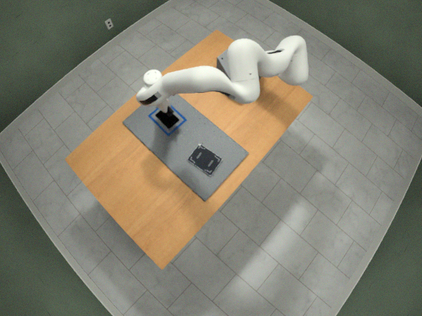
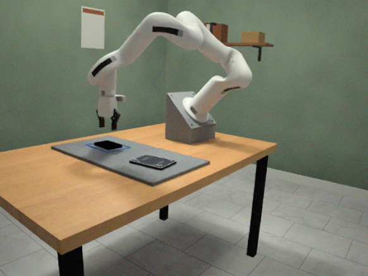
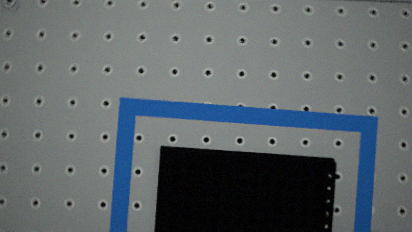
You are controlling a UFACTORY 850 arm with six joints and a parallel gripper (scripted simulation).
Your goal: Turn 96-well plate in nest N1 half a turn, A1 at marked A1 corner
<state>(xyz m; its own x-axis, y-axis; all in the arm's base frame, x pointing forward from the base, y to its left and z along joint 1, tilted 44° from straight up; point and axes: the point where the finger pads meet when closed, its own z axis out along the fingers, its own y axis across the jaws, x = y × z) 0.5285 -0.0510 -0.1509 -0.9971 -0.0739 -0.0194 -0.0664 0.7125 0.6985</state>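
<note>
The 96-well plate is 9 cm below my hand. Round my hand: plate nest N1: 3 cm ahead, 35 cm to the left, 9 cm below.
</note>
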